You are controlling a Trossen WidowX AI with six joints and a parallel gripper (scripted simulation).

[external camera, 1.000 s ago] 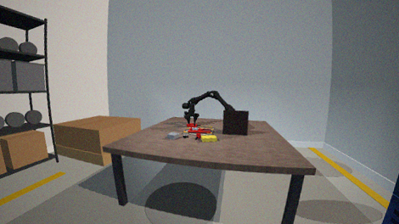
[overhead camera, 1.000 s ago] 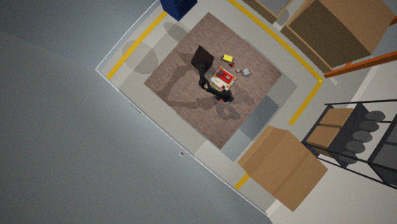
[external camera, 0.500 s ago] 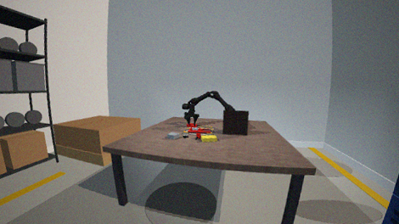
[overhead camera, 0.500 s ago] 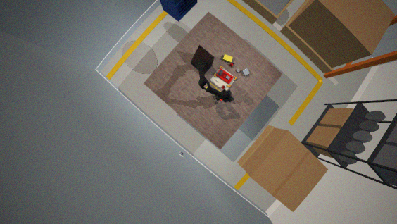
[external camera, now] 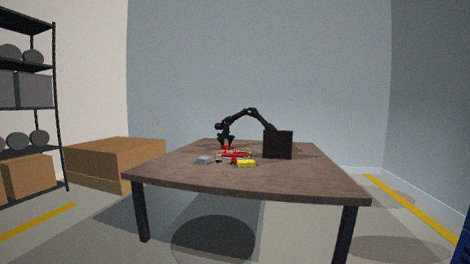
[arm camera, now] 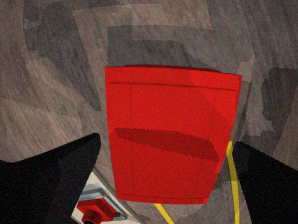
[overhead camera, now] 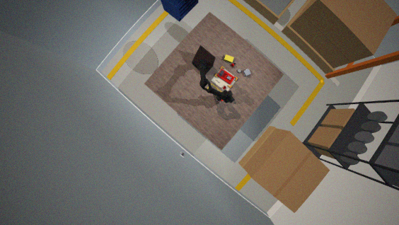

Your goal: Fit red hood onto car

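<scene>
Now: gripper tip 140 mm past the pale jig plate, 180 mm to the right of it and 10 mm above it. From my gripper tip the other things lie so: yellow block: 290 mm behind, 400 mm to the left; red hood: right at my gripper tip; black wheel: 90 mm behind, 380 mm to the left, 10 mm below.
</scene>
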